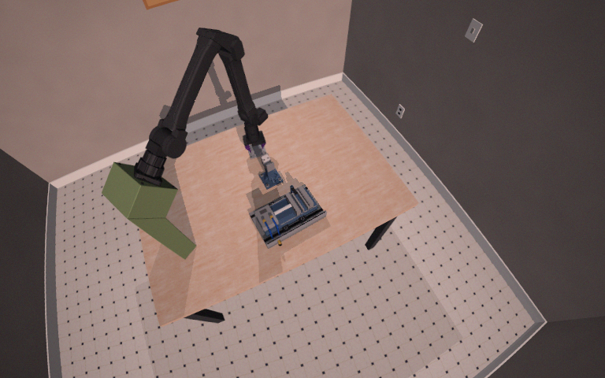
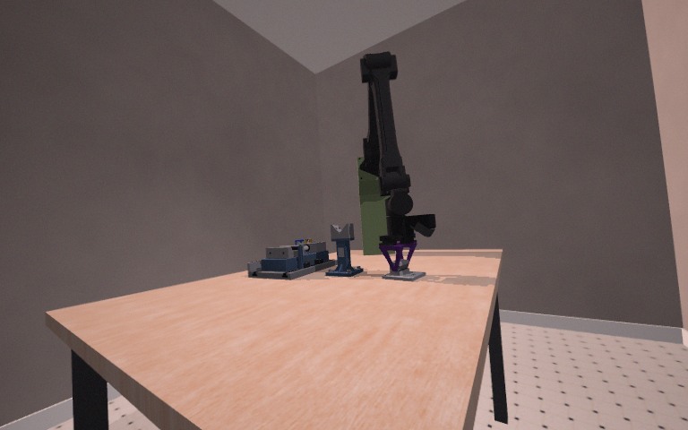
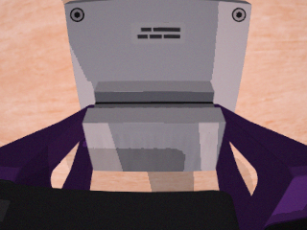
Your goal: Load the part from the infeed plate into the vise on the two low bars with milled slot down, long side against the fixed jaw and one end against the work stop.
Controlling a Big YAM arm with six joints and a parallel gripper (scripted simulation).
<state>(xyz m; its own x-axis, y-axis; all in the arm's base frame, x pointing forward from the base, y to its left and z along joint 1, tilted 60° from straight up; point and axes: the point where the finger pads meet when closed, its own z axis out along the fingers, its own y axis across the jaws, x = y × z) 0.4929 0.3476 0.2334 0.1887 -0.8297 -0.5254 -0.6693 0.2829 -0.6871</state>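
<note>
The part is right at my hand. From my hand the other things lie so: infeed plate (2 cm below, 1 cm to the left); vise (37 cm to the right, 15 cm ahead, 1 cm above); work stop rod (30 cm to the right, 19 cm ahead, 6 cm above).
</note>
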